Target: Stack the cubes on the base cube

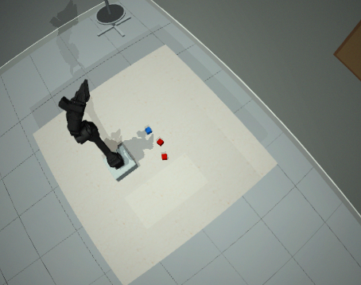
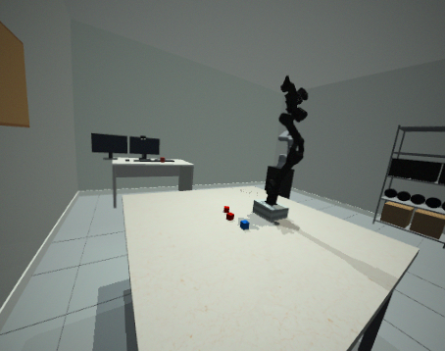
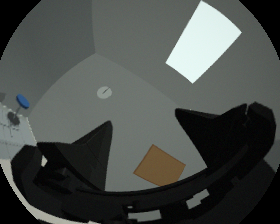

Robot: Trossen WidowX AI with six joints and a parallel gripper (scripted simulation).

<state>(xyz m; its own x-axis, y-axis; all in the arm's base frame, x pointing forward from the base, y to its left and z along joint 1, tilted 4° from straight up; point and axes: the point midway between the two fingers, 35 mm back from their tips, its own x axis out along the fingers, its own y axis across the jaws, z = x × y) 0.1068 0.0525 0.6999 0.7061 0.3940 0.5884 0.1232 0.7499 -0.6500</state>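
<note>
Now: gripper tip 780 mm above the blue base cube, 180 mm short of it and 10 mm to the right of it. From my gripper tip the other things lie so: red cube (780 mm below, 210 mm to the right, 180 mm ahead).
</note>
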